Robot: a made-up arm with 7 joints. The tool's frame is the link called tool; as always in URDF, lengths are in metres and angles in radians. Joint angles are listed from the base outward.
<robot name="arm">
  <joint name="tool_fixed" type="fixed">
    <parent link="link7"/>
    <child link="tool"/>
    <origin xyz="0 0 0"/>
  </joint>
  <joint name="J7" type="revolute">
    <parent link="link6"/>
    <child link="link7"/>
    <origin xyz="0 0 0"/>
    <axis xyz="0 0 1"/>
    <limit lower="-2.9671" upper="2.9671"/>
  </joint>
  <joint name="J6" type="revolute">
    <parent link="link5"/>
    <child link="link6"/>
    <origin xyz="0 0 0"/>
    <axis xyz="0 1 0"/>
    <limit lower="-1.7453" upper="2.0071"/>
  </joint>
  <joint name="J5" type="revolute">
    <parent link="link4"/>
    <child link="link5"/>
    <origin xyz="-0.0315 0 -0.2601"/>
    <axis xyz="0 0 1"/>
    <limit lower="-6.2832" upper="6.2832"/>
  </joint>
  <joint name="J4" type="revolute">
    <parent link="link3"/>
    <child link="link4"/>
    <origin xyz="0.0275 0 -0.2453"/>
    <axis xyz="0 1 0"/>
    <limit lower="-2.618" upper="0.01"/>
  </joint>
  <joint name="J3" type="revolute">
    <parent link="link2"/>
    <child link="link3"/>
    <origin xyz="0 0 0"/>
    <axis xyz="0 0 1"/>
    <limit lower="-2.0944" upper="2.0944"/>
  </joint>
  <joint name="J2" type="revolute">
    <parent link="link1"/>
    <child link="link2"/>
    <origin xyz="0 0 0"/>
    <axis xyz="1 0 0"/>
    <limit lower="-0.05" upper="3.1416"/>
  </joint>
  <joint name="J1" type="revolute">
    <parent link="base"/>
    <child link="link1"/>
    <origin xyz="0 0 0"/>
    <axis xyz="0 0.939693 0.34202"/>
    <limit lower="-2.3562" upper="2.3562"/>
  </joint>
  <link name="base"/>
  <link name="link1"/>
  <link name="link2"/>
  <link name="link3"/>
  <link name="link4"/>
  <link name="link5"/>
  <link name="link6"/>
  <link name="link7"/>
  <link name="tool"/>
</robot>
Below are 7 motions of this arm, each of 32 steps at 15 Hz.
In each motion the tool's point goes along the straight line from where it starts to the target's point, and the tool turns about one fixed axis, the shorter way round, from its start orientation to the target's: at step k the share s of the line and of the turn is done. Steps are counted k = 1, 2, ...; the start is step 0. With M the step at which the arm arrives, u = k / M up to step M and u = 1 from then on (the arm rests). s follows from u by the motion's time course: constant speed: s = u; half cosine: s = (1 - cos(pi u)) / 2; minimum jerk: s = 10 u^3 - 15 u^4 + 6 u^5.
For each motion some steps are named. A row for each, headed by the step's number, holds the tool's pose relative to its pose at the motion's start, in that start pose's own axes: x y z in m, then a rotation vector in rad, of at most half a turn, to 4 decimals.
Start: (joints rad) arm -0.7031 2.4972 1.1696 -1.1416 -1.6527 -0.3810 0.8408
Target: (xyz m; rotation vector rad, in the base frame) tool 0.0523 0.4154 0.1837 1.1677 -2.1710 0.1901
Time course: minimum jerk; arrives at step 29
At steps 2, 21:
2: 0.0002 -0.0010 0.0010 -0.0022 0.0021 0.0047
21: 0.0712 -0.3034 0.2873 -0.6481 0.6301 1.3872

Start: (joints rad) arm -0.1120 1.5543 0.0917 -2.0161 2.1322 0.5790 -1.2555
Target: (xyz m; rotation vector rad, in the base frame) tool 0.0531 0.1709 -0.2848 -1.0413 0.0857 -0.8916
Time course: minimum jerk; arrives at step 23
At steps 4, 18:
4: -0.0072 -0.0143 0.0023 -0.0487 0.0187 0.0420
18: -0.1666 -0.3321 0.0530 -1.1344 0.4354 0.9794

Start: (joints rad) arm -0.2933 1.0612 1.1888 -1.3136 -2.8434 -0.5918 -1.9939
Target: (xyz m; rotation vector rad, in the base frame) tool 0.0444 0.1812 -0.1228 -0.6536 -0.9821 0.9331
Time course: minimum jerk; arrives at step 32
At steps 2, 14, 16, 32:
2: -0.0002 0.0003 0.0006 0.0003 0.0029 -0.0006
14: -0.0269 0.0484 0.1090 0.0547 0.5086 -0.0998
16: -0.0350 0.0630 0.1419 0.0712 0.6621 -0.1300
32: -0.0701 0.1261 0.2838 0.1424 1.3243 -0.2600

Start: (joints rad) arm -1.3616 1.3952 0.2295 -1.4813 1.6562 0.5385 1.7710
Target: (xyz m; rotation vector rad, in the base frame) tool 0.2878 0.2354 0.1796 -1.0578 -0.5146 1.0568
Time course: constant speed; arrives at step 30
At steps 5, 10, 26, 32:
5: 0.0221 0.0248 0.0127 0.2202 -0.0551 0.0064
10: 0.0442 0.0497 0.0253 0.4403 -0.1101 0.0128
26: 0.1149 0.1291 0.0658 1.1449 -0.2863 0.0332
32: 0.1326 0.1490 0.0759 1.3210 -0.3304 0.0383

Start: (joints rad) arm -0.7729 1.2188 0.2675 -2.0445 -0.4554 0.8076 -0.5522
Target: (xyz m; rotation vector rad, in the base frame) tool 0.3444 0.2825 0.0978 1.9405 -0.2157 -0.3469
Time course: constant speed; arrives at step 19
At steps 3, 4, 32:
3: -0.0156 -0.0347 -0.0013 -0.1114 0.0704 -0.0998
4: -0.0208 -0.0462 -0.0018 -0.1485 0.0938 -0.1331
32: -0.0989 -0.2197 -0.0084 -0.7054 0.4456 -0.6322

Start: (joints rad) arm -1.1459 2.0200 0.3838 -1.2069 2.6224 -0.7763 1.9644
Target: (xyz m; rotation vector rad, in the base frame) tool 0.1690 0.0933 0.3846 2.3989 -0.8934 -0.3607
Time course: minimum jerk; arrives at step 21
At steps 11, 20, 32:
11: 0.0713 0.0718 0.0840 -0.0175 -0.4817 0.3515
20: 0.1307 0.1317 0.1542 -0.0322 -0.8836 0.6448
32: 0.1309 0.1319 0.1543 -0.0322 -0.8845 0.6454

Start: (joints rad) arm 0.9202 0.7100 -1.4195 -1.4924 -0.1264 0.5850 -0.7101
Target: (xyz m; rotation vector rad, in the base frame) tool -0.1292 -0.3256 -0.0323 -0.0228 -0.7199 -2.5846
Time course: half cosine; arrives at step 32
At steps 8, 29, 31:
8: 0.0473 0.0132 0.0333 0.1030 0.0392 -0.1357
29: 0.3160 0.0885 0.2227 0.6884 0.2622 -0.9068
31: 0.3222 0.0902 0.2271 0.7018 0.2674 -0.9245

